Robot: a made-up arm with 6 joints. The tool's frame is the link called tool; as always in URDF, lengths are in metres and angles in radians. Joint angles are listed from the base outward. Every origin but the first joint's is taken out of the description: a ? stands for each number. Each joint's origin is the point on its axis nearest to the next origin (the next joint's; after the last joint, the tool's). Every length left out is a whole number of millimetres.
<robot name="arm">
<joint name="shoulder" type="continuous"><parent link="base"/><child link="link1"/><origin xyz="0.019 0.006 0.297" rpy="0.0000 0.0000 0.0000"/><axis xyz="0 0 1"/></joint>
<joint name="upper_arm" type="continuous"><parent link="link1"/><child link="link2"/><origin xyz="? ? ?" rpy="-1.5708 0.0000 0.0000"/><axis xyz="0 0 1"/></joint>
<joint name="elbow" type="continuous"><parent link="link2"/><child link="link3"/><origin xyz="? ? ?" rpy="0.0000 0.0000 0.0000"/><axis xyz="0 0 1"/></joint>
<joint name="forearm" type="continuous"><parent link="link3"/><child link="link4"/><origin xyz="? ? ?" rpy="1.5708 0.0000 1.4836"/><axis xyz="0 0 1"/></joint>
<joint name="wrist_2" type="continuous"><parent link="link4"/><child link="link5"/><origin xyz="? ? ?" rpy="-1.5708 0.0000 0.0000"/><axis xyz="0 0 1"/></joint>
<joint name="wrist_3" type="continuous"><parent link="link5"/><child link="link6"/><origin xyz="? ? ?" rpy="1.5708 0.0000 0.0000"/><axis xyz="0 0 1"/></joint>
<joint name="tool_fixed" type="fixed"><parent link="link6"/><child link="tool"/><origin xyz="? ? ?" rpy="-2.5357 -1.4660 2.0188"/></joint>
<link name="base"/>
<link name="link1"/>
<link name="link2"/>
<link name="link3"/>
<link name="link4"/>
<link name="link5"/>
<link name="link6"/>
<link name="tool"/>
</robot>
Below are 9 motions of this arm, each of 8 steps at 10 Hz.
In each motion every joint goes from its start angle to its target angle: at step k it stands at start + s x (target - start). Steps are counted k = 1, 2, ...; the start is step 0. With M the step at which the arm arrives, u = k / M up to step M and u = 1 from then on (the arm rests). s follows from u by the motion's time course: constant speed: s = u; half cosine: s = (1 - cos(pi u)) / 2; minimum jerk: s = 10 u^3 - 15 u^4 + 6 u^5.
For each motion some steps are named. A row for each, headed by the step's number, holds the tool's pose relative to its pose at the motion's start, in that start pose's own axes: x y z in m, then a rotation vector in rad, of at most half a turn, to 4 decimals.
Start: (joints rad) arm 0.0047 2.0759 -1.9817 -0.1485 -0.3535 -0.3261
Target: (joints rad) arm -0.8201 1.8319 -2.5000 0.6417 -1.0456 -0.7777
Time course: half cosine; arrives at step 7
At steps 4, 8:
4: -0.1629 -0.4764 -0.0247 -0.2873 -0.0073 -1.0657
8: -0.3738 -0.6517 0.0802 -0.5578 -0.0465 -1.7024

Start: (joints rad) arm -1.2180 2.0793 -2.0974 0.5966 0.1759 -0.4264
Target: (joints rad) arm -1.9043 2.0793 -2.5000 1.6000 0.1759 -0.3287
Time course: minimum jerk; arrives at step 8
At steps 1, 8:
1: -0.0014 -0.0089 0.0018 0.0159 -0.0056 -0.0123
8: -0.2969 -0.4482 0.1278 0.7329 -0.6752 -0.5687

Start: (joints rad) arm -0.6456 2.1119 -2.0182 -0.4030 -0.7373 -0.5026
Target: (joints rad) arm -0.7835 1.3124 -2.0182 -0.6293 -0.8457 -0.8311
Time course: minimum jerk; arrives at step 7
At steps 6, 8:
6: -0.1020 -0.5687 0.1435 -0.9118 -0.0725 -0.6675
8: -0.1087 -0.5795 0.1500 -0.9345 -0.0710 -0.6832

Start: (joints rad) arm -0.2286 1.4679 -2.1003 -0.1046 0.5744 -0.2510
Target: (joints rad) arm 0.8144 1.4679 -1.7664 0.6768 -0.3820 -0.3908
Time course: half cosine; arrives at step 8
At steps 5, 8:
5: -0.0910 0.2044 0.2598 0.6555 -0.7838 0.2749
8: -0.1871 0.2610 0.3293 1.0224 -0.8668 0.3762

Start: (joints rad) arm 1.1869 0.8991 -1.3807 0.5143 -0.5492 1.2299
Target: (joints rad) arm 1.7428 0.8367 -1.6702 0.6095 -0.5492 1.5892
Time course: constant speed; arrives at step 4
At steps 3, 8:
3: 0.0095 0.1608 0.0209 0.7871 0.0471 0.0896
8: 0.0137 0.2017 0.0508 1.0556 0.0575 0.1005

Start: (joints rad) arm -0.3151 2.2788 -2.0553 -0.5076 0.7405 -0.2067
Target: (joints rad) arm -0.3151 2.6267 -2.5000 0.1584 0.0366 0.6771
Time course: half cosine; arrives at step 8
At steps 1, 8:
1: 0.0031 -0.0022 0.0068 0.0508 -0.0361 -0.0122
8: 0.0258 -0.0839 0.1217 1.4100 -0.9650 -0.1049

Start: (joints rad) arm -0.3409 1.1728 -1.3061 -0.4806 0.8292 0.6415
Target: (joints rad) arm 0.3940 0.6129 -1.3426 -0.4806 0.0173 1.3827
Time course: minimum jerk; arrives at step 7
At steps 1, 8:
1: -0.0074 0.0047 0.0072 0.0126 -0.0382 0.0125
8: -0.4380 0.0015 0.1103 0.8099 -1.2685 1.1470

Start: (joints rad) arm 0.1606 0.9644 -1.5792 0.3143 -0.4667 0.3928
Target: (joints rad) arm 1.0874 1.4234 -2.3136 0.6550 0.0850 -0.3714
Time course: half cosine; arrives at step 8
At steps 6, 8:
6: 0.0485 0.2209 0.0531 0.4102 0.2219 0.4973
8: 0.0433 0.2540 0.0827 0.4833 0.2017 0.6162

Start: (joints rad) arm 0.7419 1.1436 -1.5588 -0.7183 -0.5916 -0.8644
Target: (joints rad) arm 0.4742 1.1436 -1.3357 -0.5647 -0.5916 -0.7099
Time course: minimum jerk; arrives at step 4
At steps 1, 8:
1: -0.0069 0.0145 -0.0019 0.0197 0.0099 0.0304
8: -0.0887 0.1289 -0.0282 0.1919 0.1554 0.2779

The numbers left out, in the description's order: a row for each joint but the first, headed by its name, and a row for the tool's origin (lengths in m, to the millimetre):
upper_arm: 0.010 -0.018 0.000
elbow: -0.314 -0.030 0.000
forearm: 0.424 -0.072 0.000
wrist_2: 0.012 0.042 0.000
wrist_3: 0.016 -0.131 0.000
tool: 0.000 0.006 0.000

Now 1 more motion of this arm.
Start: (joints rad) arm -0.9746 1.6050 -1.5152 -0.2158 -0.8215 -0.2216
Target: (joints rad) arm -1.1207 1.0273 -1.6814 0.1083 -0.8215 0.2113
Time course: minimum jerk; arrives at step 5
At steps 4, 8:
4: -0.0378 -0.3961 0.2692 0.3437 -0.4693 -0.6478
8: -0.0496 -0.4152 0.2901 0.3647 -0.5128 -0.6755

